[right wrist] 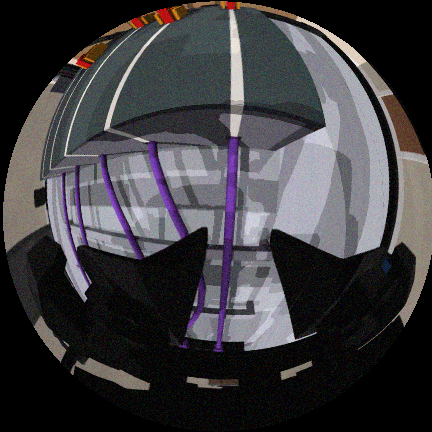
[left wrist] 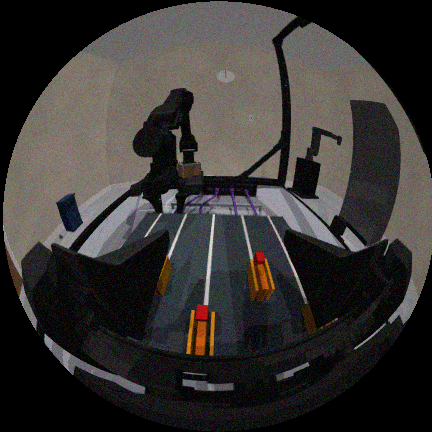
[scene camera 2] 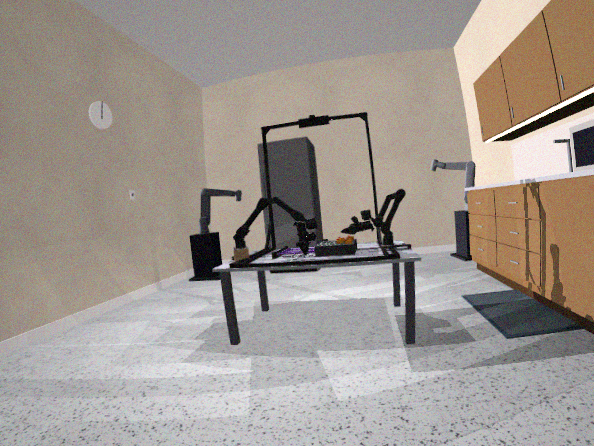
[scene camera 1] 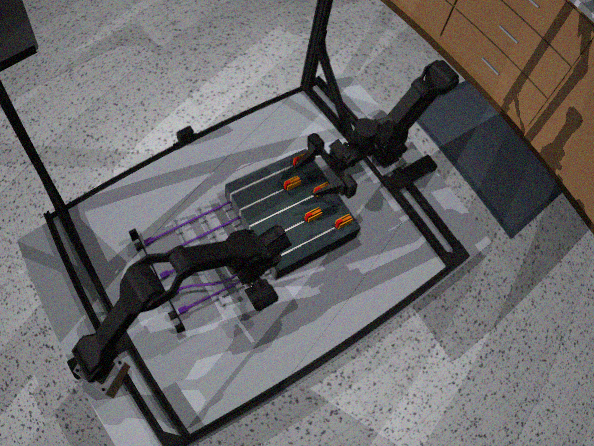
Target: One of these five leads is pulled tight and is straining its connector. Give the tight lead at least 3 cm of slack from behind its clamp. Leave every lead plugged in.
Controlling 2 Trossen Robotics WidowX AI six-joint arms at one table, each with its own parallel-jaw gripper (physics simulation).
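Pixels of known places: left gripper, between the fingertips: [left wrist: 228,235] [scene camera 2: 341,231] [scene camera 1: 303,181]; right gripper, between the fingertips: [right wrist: 239,234] [scene camera 2: 306,254] [scene camera 1: 249,281]; left arm's base, origin of its link: [scene camera 2: 388,244] [scene camera 1: 385,156]; right arm's base, origin of its link: [right wrist: 232,385] [left wrist: 188,162] [scene camera 2: 240,247] [scene camera 1: 98,366].
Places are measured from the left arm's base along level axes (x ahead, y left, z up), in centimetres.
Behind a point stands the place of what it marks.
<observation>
Five purple leads run from connectors on a black bar [scene camera 1: 177,322] @(x 76.4, y 14.2, z 2.1 cm) to a dark grooved block [scene camera 1: 265,208] @(x 41.6, y -0.8, z 4.3 cm) [left wrist: 230,280] @(x 32.8, y -0.5, z 4.2 cm) [right wrist: 190,75], which carries orange-and-red clamps. In scene camera 1 the top lead [scene camera 1: 190,222] @(x 59.6, y -9.2, z 0.2 cm) looks nearly straight. In the right wrist view the near lead [right wrist: 231,200] @(x 51.7, y 11.9, z 0.3 cm) is straight and the adjacent lead [right wrist: 167,205] @(x 52.0, y 8.1, z 0.4 cm) bows. My right gripper [right wrist: 239,234] @(x 54.2, y 12.5, z -1.0 cm) [scene camera 2: 304,251] @(x 54.2, y 12.5, z -1.0 cm) is partly open, pointing down, with the near lead passing between its fingers in view; contact is unclear. My left gripper [left wrist: 228,235] @(x 31.6, y 0.3, z 11.4 cm) [scene camera 1: 306,176] @(x 31.6, y 0.3, z 11.4 cm) is wide open above the clamps [left wrist: 261,280] @(x 30.9, y -3.0, z 6.6 cm) [left wrist: 201,330] @(x 26.3, y 2.2, z 6.6 cm). My right arm hides some leads.
My right arm [scene camera 1: 205,255] @(x 66.3, y 14.2, z 34.7 cm) reaches across the leads. A lower clamp [scene camera 1: 313,215] @(x 32.7, y 7.7, z 6.1 cm) and the lowest clamp [scene camera 1: 343,221] @(x 27.1, y 13.0, z 6.4 cm) stand on the block. A black frame [scene camera 1: 315,55] @(x 6.0, y -32.6, z 16.4 cm) [scene camera 2: 370,165] @(x 6.4, y -32.6, z 58.2 cm) rises around the table. A wooden block [scene camera 1: 118,380] @(x 97.3, y 19.7, z 2.6 cm) lies beside my right arm's base.
</observation>
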